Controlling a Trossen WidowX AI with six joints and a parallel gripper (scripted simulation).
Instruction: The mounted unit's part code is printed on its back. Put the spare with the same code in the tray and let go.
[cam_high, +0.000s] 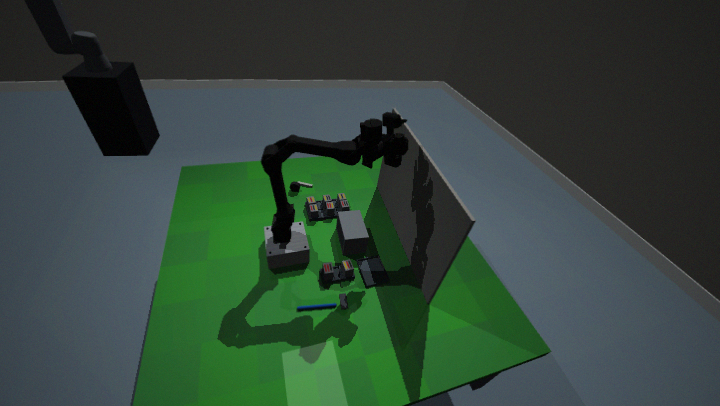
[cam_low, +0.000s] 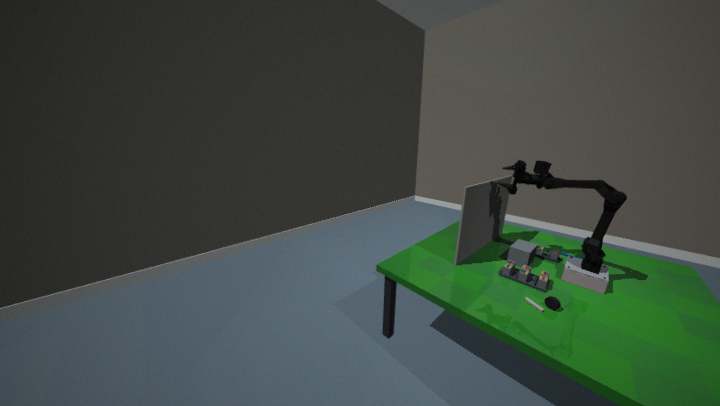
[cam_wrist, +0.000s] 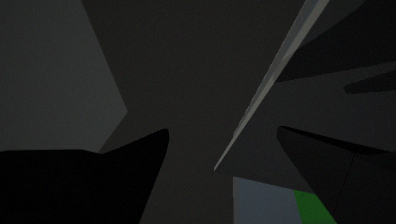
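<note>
The grey spare lies 24 cm behind my gripper tip, 10 cm to the left of it and 45 cm below it. Also, from my gripper tip: dark tray 11 cm behind, 24 cm to the right, 49 cm below; grey mounted unit 17 cm behind, 6 cm to the right, 44 cm below; tall grey panel 6 cm ahead, 6 cm to the right, 27 cm below.
</note>
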